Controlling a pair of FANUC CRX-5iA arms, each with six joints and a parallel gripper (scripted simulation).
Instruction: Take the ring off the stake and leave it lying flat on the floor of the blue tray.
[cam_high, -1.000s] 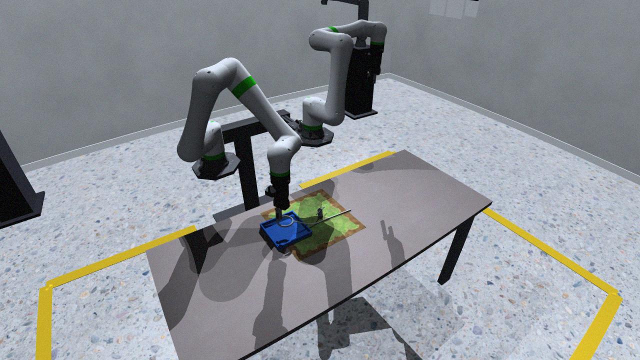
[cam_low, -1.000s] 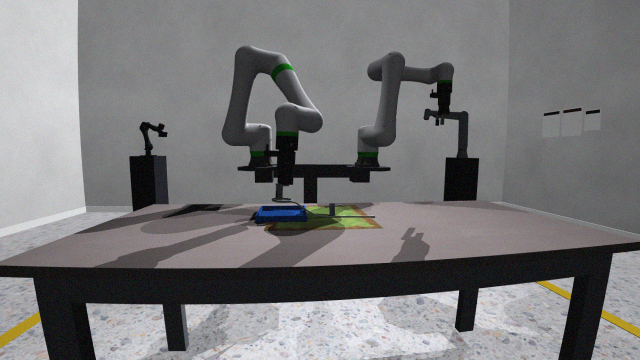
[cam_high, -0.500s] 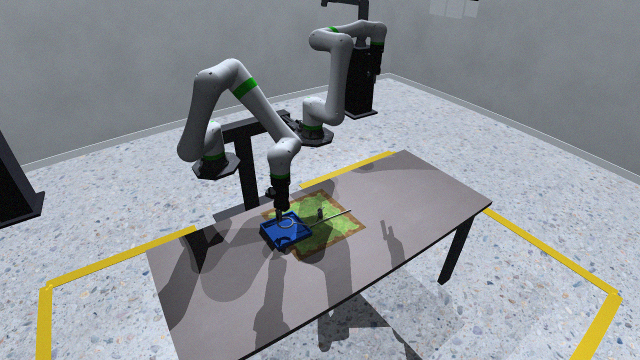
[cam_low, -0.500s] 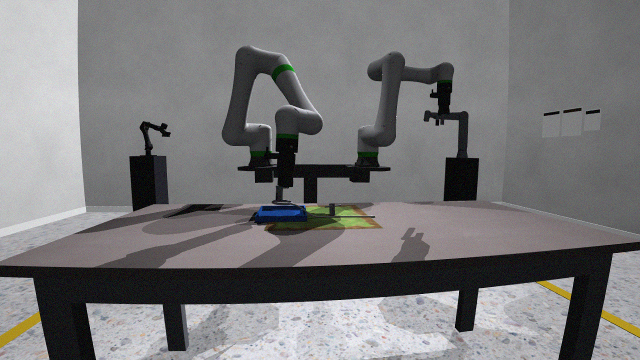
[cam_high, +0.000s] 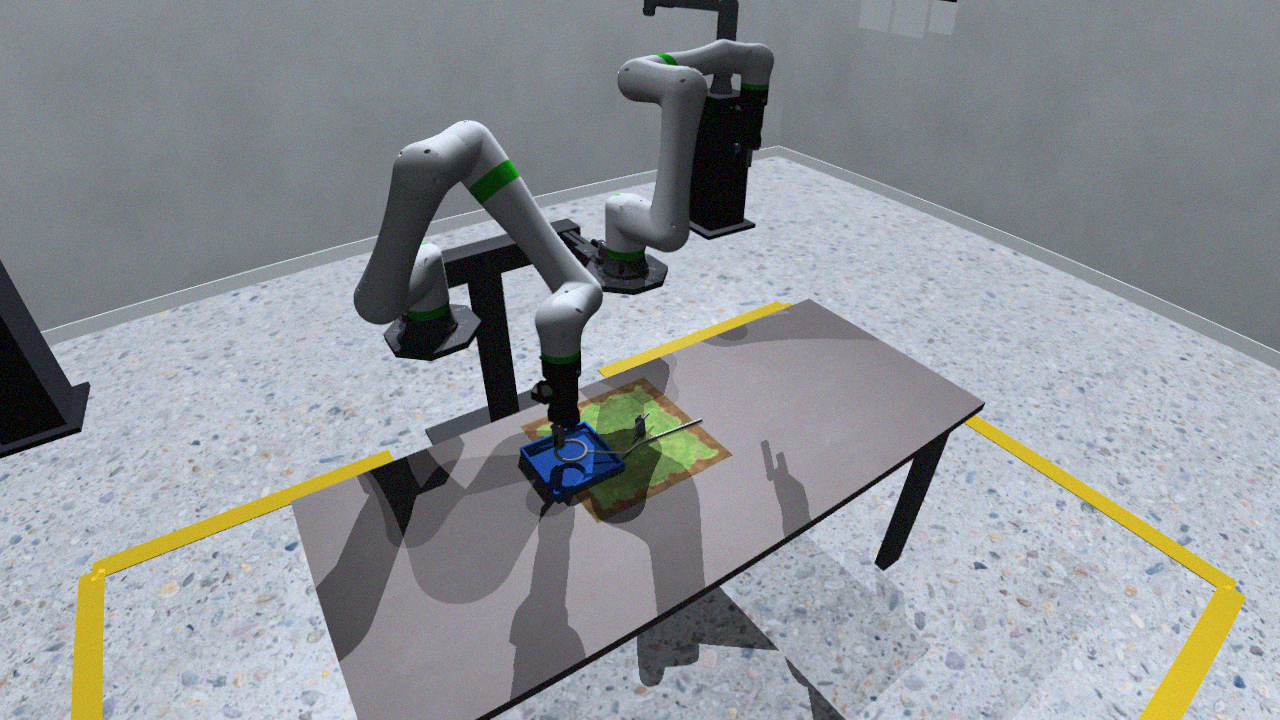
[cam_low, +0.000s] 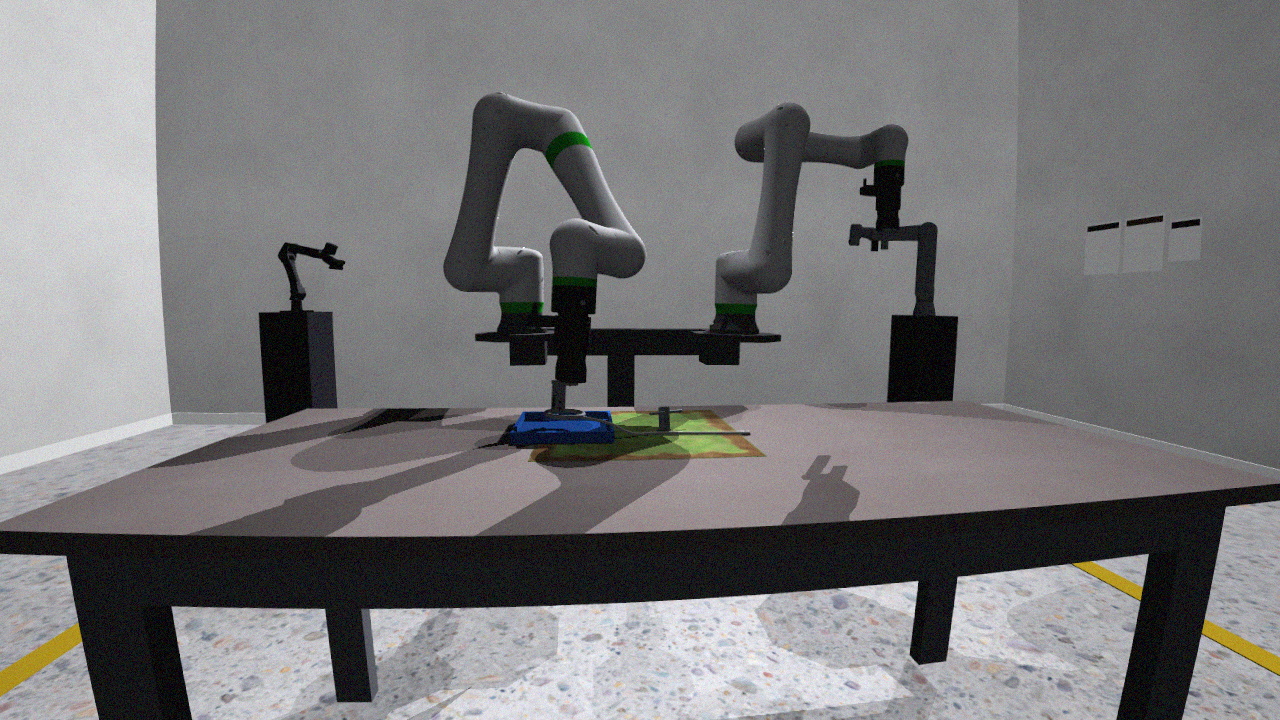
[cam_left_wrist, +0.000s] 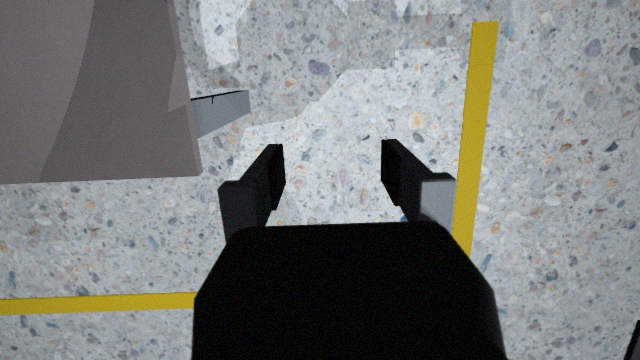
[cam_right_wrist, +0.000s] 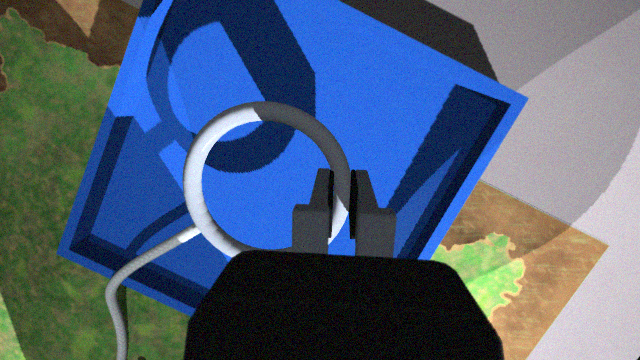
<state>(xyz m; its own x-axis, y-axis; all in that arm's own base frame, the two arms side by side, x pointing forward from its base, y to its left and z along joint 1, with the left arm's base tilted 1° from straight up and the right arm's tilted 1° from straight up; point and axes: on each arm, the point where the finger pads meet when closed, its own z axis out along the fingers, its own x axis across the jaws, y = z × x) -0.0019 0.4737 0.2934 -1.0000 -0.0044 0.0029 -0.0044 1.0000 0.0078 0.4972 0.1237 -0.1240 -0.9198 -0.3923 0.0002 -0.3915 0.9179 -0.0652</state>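
Note:
Right now the blue tray is 40 mm below my right hand, 30 mm ahead of it and 20 mm to the left of it. From my right hand the other things lie so: stake: 220 mm to the left, 30 mm below, 30 mm ahead; then brown mat: 160 mm to the left, 60 mm below, 40 mm ahead; then grey ring: 30 mm ahead, 20 mm to the left, 10 mm below.

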